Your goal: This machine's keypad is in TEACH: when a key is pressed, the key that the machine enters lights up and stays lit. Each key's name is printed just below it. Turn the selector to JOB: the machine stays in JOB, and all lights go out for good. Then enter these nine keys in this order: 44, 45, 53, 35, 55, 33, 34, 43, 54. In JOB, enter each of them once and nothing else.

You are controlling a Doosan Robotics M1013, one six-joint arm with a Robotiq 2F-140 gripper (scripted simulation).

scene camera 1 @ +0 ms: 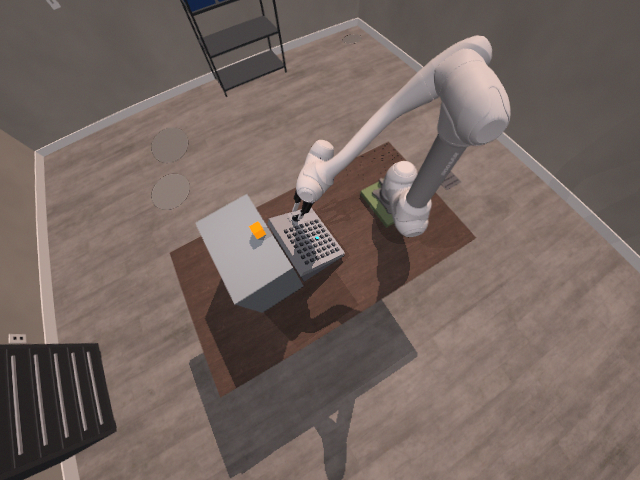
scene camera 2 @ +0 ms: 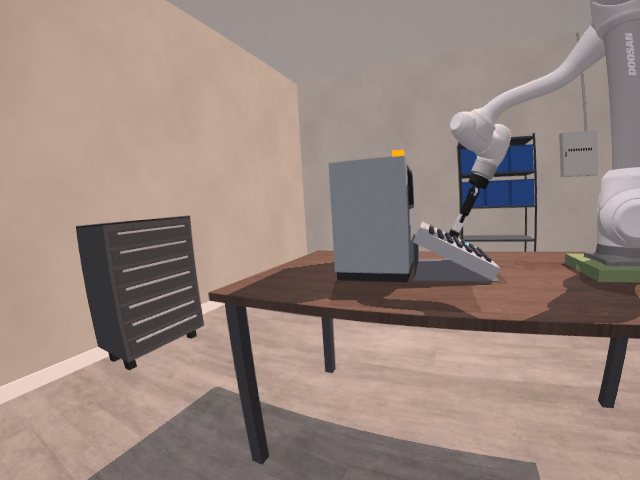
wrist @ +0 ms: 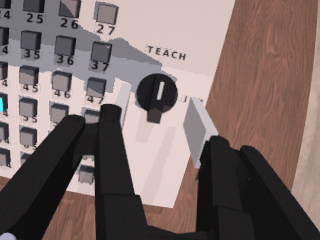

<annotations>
One and the same spot on a grey machine box: (scene camera 2: 371, 238) is (scene camera 1: 279, 295).
</annotations>
